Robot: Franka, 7 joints.
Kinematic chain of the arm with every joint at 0, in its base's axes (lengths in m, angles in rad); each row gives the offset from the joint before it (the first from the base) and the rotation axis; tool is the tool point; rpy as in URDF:
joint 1: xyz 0 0 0.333 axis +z
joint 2: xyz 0 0 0 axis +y
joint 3: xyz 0 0 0.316 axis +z
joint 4: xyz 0.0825 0 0 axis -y
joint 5: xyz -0.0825 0 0.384 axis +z
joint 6: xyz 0 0 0 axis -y
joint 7: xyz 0.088 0 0 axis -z
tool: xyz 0 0 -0.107 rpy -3.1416 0 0
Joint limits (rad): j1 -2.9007..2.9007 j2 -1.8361..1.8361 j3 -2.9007..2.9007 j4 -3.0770..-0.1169 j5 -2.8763..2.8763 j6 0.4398..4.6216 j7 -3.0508..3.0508
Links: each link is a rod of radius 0.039 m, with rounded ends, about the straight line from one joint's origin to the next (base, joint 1, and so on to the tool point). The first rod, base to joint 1, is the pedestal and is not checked.
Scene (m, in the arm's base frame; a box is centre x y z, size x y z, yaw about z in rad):
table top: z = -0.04
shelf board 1: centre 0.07 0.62 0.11 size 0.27 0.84 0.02 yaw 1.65
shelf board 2: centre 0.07 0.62 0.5 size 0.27 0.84 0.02 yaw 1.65
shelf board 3: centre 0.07 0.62 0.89 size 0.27 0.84 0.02 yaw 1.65
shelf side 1: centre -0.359 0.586 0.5 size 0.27 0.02 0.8 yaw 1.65
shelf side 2: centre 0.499 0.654 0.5 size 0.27 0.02 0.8 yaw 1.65
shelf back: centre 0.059 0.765 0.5 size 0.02 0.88 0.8 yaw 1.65
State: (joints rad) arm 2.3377 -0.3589 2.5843 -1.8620 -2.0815 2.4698 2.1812
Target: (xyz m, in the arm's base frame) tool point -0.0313 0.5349 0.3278
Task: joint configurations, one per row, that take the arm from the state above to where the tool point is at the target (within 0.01 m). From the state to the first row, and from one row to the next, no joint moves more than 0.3 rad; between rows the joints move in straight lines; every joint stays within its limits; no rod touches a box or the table.
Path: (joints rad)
1: 2.1383 -0.1560 2.3274 -2.1591 -2.0654 2.6804 2.3220
2: 1.9388 0.0469 2.0704 -2.4562 -2.0492 2.8910 2.4629
3: 1.7394 0.2498 1.8135 -2.7533 -2.0331 3.1016 2.6037
4: 1.4949 0.2227 1.5945 -2.6409 -2.0265 2.8685 2.4981
5: 1.2505 0.1955 1.3755 -2.5285 -2.0199 2.6354 2.3925
6: 1.0060 0.1684 1.1565 -2.4161 -2.0133 2.4024 2.2868
7: 0.7616 0.1412 0.9375 -2.3037 -2.0067 2.1693 2.1812

